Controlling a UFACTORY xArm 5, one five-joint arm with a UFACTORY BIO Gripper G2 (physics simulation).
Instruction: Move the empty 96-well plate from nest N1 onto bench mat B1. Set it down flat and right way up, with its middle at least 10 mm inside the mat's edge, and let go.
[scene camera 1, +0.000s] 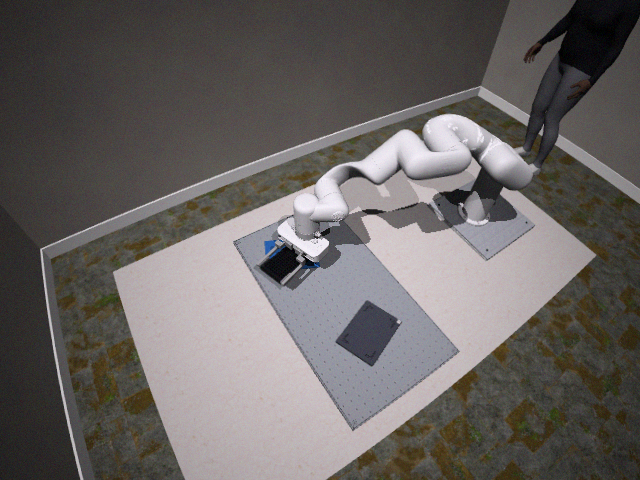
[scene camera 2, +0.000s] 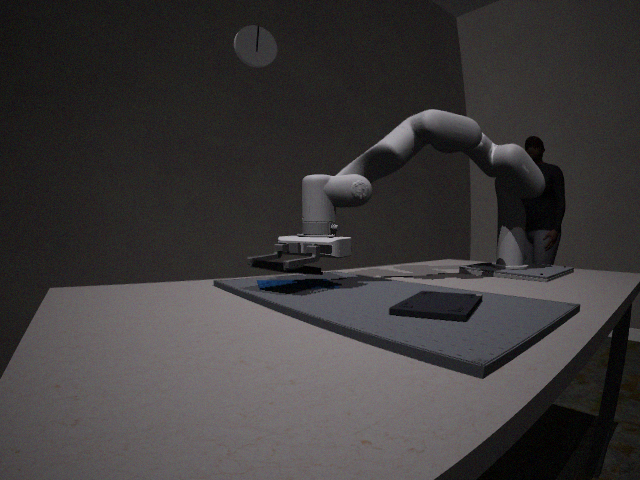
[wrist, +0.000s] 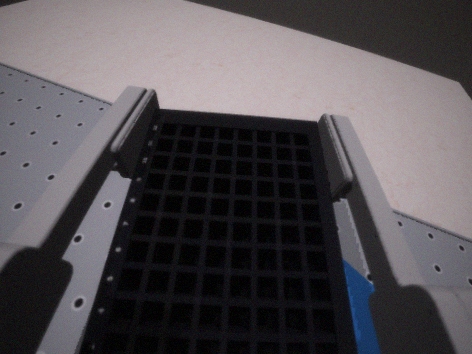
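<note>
My gripper is shut on the black 96-well plate, with a finger on each long side near its outer end. The plate is right way up, wells facing up. It hangs above the blue mat B1, apart from it; in scene camera 2 it looks slightly tilted, its inner end lower. Plate, gripper and shadow hide much of the mat. Nest N1, a dark grey block, holds no plate.
The mat and nest are on a grey perforated board, which lies on the pale table. The arm's base plate is at the right. A person stands behind the table.
</note>
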